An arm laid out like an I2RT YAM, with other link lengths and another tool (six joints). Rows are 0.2 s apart.
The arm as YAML. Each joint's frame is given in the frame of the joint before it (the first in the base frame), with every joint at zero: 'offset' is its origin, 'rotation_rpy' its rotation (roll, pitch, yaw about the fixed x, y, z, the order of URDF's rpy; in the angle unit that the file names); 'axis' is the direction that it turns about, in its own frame. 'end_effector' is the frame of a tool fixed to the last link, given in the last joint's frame.
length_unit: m
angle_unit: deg
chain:
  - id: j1
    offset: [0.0, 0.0, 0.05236]
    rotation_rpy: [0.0, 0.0, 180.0]
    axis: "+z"
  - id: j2
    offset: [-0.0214, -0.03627, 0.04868]
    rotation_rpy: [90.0, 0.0, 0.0]
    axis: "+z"
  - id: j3
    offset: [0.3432, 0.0, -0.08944]
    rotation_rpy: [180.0, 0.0, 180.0]
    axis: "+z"
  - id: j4
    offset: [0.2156, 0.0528, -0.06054]
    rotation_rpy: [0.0, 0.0, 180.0]
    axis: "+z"
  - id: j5
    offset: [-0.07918, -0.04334, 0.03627]
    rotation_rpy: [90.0, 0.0, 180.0]
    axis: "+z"
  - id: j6
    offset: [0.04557, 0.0, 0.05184]
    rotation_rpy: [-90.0, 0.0, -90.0]
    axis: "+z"
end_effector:
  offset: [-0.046, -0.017, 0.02]
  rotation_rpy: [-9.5, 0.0, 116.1]
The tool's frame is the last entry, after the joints.
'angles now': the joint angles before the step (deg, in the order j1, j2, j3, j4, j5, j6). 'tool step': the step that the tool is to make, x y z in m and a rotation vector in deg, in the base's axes. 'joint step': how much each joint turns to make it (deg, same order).
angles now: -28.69 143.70 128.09 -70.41 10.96 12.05
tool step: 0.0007 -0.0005 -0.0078 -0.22 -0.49 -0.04
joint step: -0.02 0.00 -1.95 2.48 -0.04 0.03
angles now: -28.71 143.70 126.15 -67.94 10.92 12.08
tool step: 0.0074 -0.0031 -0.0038 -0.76 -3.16 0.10
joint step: 0.00 0.11 -0.26 3.50 -0.86 -0.01
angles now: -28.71 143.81 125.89 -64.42 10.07 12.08
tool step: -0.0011 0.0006 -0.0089 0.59 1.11 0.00
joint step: 0.00 0.67 -0.91 0.32 0.02 0.00
